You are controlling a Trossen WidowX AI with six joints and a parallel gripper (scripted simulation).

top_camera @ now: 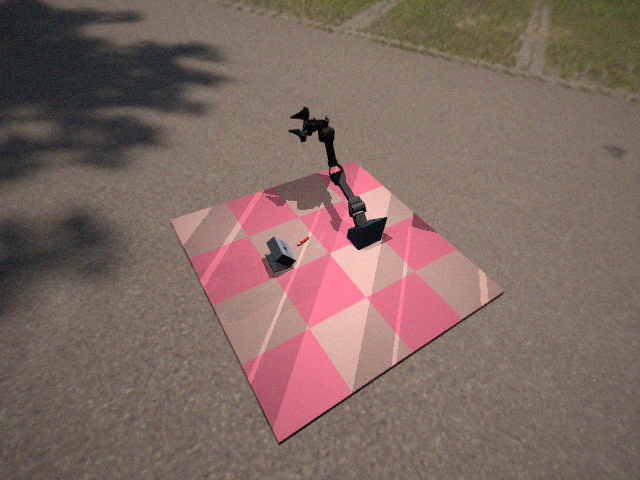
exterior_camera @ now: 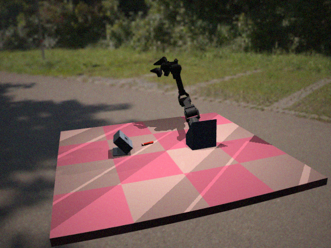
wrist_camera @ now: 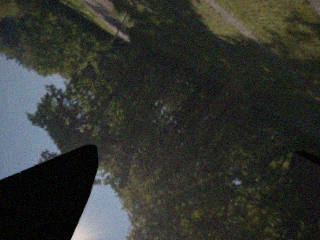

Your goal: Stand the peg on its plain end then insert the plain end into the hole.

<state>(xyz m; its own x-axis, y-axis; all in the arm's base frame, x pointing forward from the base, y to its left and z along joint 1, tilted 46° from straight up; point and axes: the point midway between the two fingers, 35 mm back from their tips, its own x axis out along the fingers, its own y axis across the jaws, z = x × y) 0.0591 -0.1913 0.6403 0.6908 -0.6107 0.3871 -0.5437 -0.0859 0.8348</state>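
Right now the peg is 460 mm to the left of my gripper tip, 430 mm below it and 220 mm ahead of it. The rest, counted from my gripper tip: sloped panel (490 mm to the left, 380 mm ahead, 370 mm below).
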